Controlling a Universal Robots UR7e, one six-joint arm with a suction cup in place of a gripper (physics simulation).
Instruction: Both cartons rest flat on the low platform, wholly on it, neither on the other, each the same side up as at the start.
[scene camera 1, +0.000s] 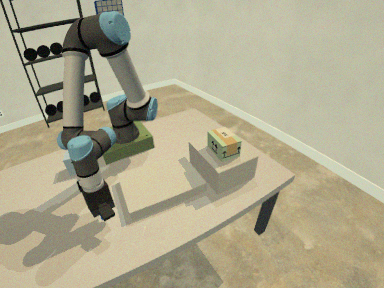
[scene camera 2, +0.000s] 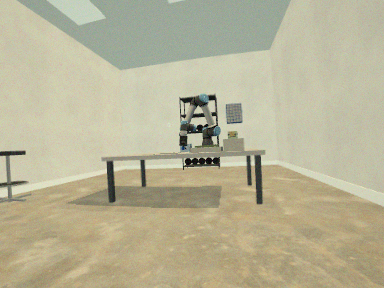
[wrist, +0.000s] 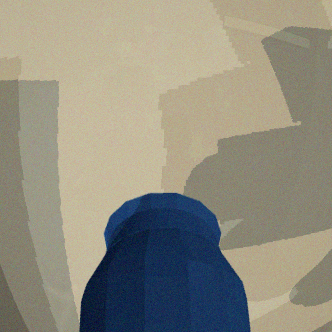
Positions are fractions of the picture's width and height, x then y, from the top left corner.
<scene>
The suction cup (wrist: 0.49, 0.78) carries nothing. The cup is 26 cm from the middle of a low platform (scene camera 1: 0.38, 0.66), level with it.
</scene>
